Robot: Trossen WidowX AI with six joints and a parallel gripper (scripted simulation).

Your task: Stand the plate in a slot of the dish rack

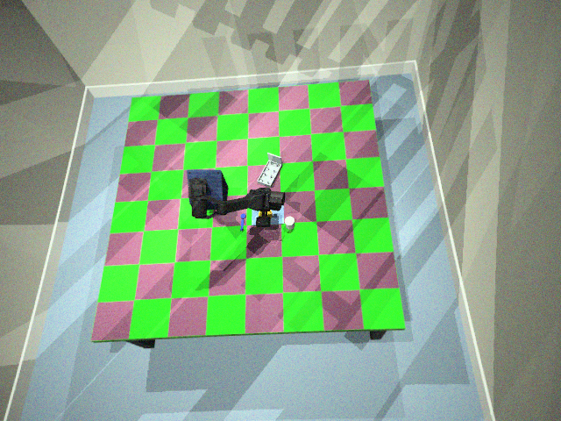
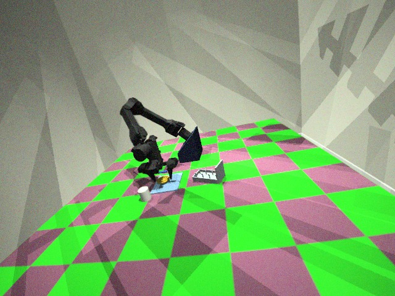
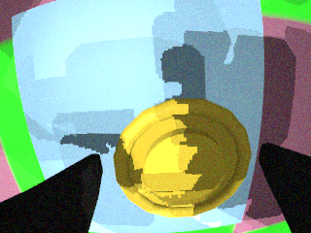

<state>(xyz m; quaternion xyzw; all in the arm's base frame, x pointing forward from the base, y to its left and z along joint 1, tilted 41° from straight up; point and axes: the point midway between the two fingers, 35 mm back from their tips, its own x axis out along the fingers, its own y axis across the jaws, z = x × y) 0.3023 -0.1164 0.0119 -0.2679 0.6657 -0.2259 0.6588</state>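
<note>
My gripper tip is now 10 mm short of the light blue mat, 20 mm to the right of it and 10 mm above it. Round my gripper tip: yellow plate (right at my gripper tip); then blue spoon (110 mm behind, 30 mm to the right, 10 mm below); then white cup (110 mm ahead, 40 mm to the right, 10 mm above).
</note>
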